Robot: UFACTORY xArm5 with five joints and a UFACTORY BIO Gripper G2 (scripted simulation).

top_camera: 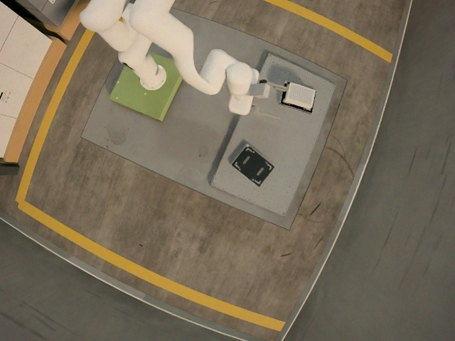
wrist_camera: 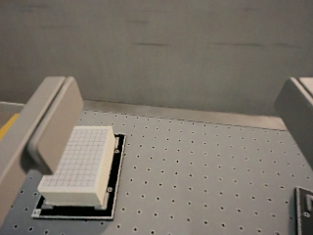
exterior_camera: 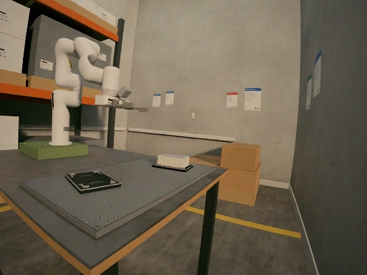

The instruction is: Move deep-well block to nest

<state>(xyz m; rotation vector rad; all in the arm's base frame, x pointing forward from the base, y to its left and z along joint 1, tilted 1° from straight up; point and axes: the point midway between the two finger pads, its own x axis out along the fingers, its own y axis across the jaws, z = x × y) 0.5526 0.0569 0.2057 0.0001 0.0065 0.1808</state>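
Now: the white 96-well deep-well block 22 cm below my hand, 16 cm to the left of it and 10 cm ahead of it.
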